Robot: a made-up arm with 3 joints. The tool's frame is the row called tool.
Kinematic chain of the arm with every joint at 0, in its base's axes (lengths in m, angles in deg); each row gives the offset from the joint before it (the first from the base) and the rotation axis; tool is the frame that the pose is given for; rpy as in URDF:
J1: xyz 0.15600 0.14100 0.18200 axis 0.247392 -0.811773 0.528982
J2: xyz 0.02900 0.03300 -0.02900 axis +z
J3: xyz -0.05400 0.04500 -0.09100 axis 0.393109 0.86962 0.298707
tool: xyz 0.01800 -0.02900 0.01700 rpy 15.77 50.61 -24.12
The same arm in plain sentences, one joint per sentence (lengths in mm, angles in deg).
The arm has three revolute joints in a row. What follows holds with every joint at zero, and every direction is one of the base frame's. The first joint sits 156.0 mm along +x and 141.0 mm along +y and 182.0 mm along +z from the base frame's origin and turns about the direction (0.247392, -0.811773, 0.528982). The second joint sits 29.0 mm along +x and 33.0 mm along +y and 29.0 mm along -z from the first joint and turns about +z. The third joint sits 54.0 mm along -x and 45.0 mm along +y and 91.0 mm along -z from the second joint and turns about the direction (0.393109, 0.86962, 0.298707). The tool frame, which is the frame that the pose is given for, sits 18.0 mm along +x and 29.0 mm along -y and 17.0 mm along +z from the third joint; its axes are the base frame's turned by roll 15.77, pitch 50.61 and yaw -24.12 deg (as in URDF: about the fixed x, then y, then z).
